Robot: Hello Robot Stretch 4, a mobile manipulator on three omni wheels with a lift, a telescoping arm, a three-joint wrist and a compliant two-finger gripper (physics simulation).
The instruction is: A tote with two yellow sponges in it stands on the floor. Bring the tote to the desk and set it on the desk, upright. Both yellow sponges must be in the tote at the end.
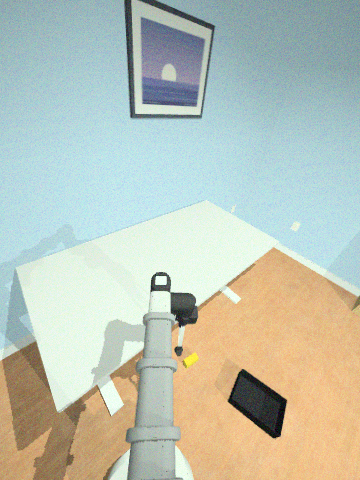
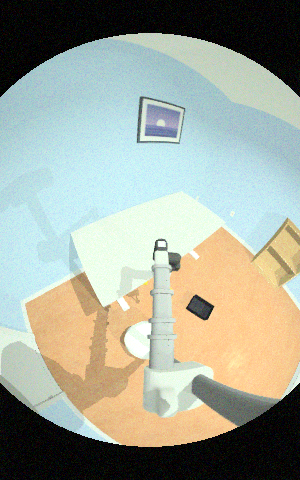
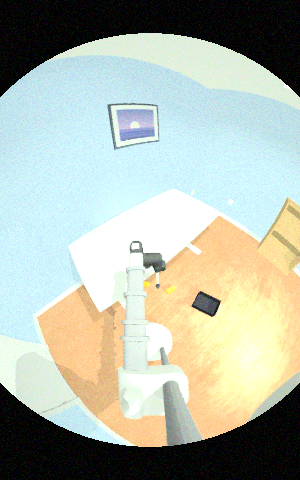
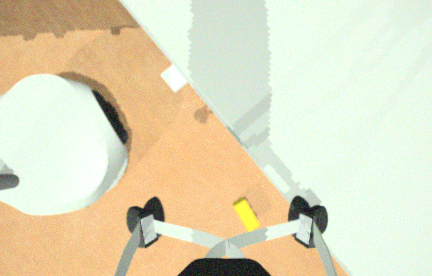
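The black tote is on the floor, apart from the desk; I see no sponge in it, and its exact tilt is hard to tell. One yellow sponge lies on the floor near the desk's front edge. Another yellow sponge shows beside my arm, partly hidden. The white desk stands against the wall. My gripper is open and empty, high over the desk's front edge, away from the tote.
My arm reaches out over the desk's front edge and hides part of it. My white round base is on the floor in front of the desk. A wooden shelf unit stands at the right wall.
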